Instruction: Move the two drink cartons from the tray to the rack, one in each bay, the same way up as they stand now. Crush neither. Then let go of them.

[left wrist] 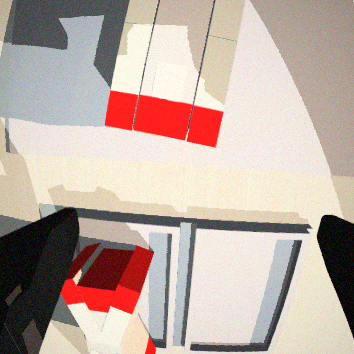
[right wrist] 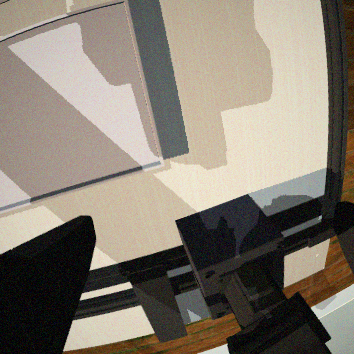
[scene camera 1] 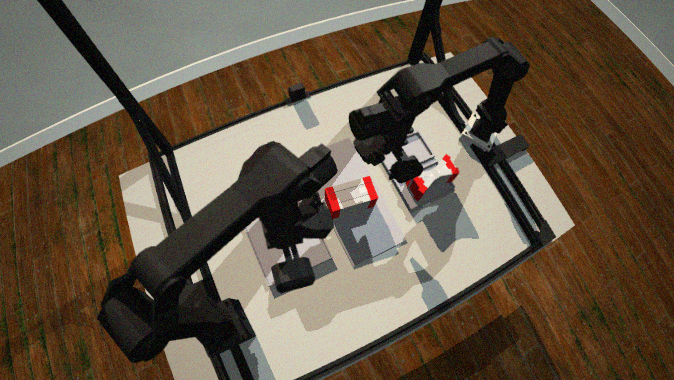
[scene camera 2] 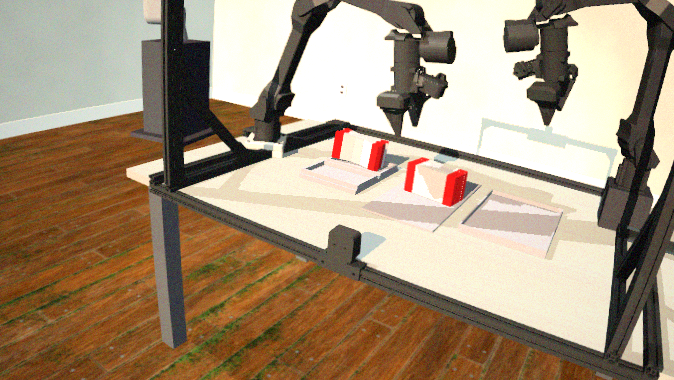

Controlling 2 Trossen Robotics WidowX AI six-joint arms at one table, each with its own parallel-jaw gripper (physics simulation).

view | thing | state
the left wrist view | my left gripper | -
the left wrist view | flat grey mat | -
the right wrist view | my right gripper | -
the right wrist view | shallow grey tray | -
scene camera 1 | my left gripper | -
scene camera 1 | my right gripper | -
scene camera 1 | flat grey mat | -
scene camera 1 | shallow grey tray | -
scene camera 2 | my left gripper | -
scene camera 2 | my right gripper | -
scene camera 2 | flat grey mat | -
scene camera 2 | shallow grey tray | -
